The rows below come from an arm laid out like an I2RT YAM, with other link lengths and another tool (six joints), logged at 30 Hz.
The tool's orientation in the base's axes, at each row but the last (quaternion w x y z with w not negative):
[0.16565 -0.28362 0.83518 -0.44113]
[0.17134 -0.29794 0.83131 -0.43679]
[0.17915 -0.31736 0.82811 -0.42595]
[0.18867 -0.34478 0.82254 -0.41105]
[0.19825 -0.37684 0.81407 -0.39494]
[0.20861 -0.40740 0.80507 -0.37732]
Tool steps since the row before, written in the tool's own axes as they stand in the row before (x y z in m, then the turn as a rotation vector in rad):
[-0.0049 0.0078 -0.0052 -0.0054 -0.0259 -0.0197]
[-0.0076 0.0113 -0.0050 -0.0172 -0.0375 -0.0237]
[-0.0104 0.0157 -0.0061 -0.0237 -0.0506 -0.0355]
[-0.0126 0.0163 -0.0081 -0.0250 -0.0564 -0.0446]
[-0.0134 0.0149 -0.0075 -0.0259 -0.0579 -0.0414]
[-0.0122 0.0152 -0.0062 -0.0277 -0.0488 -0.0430]
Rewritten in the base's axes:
[-0.0015 0.0099 -0.0035 0.0023 0.0044 0.0326]
[-0.0008 0.0130 -0.0064 0.0132 0.0094 0.0448]
[-0.0017 0.0175 -0.0091 0.0161 0.0150 0.0624]
[-0.0028 0.0204 -0.0080 0.0140 0.0185 0.0725]
[-0.0029 0.0200 -0.0069 0.0173 0.0170 0.0718]
[-0.0045 0.0185 -0.0076 0.0128 0.0226 0.0657]

